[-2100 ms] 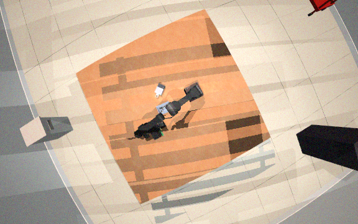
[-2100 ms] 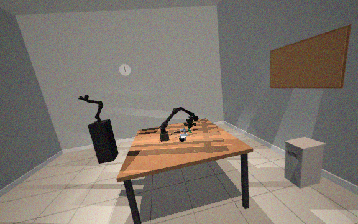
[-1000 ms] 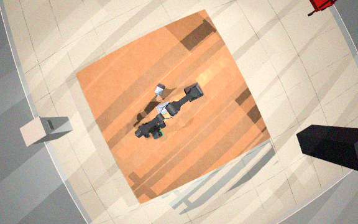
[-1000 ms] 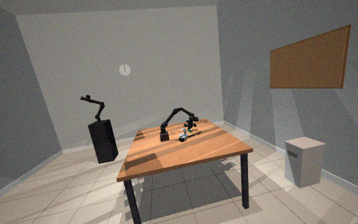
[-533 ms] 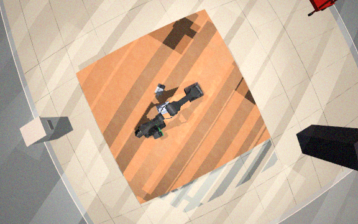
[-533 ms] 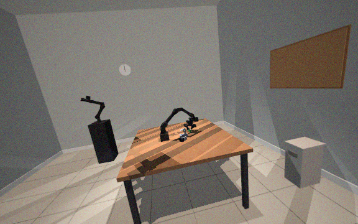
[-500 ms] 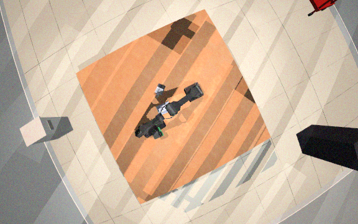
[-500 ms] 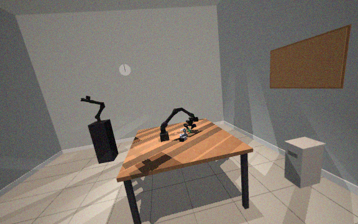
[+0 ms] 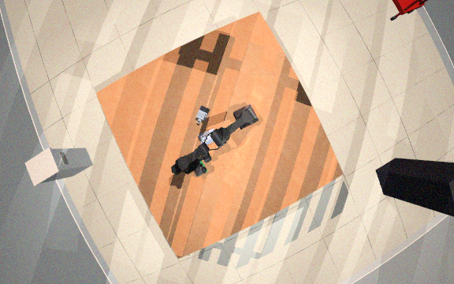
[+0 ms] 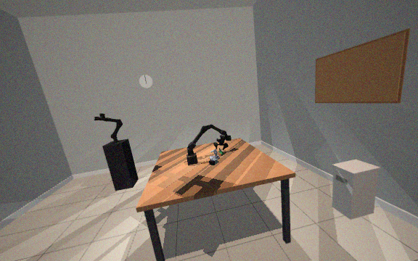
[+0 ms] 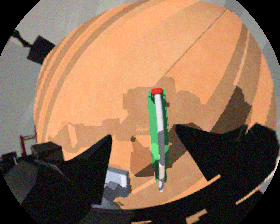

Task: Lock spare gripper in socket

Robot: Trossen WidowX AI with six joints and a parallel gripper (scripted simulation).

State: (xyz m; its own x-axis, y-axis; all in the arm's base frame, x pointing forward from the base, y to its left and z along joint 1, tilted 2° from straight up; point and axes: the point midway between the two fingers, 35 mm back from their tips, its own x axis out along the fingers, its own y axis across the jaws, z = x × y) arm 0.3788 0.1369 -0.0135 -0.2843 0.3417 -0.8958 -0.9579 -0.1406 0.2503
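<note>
The green part lies 2 cm below my gripper tip, 2 cm ahead of it and 1 cm to the right of it. From my gripper tip the other things lie so: grey mount 14 cm to the right, 9 cm behind, 1 cm above; then spare gripper 28 cm to the right, 12 cm behind, 2 cm below.
</note>
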